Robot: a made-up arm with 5 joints.
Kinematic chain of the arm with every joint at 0, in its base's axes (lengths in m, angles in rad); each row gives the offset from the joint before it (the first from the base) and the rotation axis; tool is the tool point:
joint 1: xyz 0 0 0.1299 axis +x
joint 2: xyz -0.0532 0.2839 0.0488 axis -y
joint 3: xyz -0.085 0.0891 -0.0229 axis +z
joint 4: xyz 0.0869 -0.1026 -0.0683 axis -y
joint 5: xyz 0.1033 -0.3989 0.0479 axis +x
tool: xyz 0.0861 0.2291 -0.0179
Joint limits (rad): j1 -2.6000..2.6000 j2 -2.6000..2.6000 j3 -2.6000..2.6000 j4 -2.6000..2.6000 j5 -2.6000..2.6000
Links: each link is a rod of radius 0.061 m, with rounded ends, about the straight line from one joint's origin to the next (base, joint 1, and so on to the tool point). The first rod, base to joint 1, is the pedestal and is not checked.
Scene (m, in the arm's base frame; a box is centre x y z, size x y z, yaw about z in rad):
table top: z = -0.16
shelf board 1: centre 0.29 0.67 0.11 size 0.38 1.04 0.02 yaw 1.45
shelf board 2: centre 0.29 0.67 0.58 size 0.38 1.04 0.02 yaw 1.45
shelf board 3: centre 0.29 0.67 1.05 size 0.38 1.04 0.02 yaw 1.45
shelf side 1: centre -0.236 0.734 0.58 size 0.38 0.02 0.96 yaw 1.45
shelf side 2: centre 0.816 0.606 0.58 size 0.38 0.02 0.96 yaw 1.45
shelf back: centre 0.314 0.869 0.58 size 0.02 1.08 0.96 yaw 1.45
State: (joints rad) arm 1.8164 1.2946 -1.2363 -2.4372 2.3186
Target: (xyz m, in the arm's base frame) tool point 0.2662 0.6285 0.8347
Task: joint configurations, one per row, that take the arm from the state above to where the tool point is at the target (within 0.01 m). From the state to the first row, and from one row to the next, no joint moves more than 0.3 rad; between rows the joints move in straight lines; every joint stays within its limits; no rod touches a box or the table.
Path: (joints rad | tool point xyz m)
1: 1.9897 1.2006 -1.1359 -2.3350 2.0916 | 0.1179 0.5775 0.3793
2: 2.1629 1.1065 -1.0355 -2.2329 1.8645 | 0.1038 0.4930 0.3804
3: 2.3362 1.0125 -0.9351 -2.1307 1.6375 | 0.0974 0.4047 0.3779
4: 2.5095 0.9185 -0.8347 -2.0285 1.4105 | 0.0972 0.3144 0.3730
5: 2.4594 1.0776 -1.0831 -2.1820 1.6518 | 0.0995 0.3645 0.5089
6: 2.4094 1.2366 -1.3315 -2.3354 1.8931 | 0.1456 0.3614 0.6725
7: 2.3594 1.3957 -1.5799 -2.4889 2.1344 | 0.2253 0.2920 0.8347
8: 2.1184 1.4422 -1.7313 -2.5222 2.2896 | 0.2406 0.4035 0.8544
9: 1.8774 1.4886 -1.8827 -2.5556 2.4448 | 0.2552 0.5167 0.8546
10: 1.6365 1.5351 -2.0341 -2.5890 2.6000 | 0.2662 0.6285 0.8347

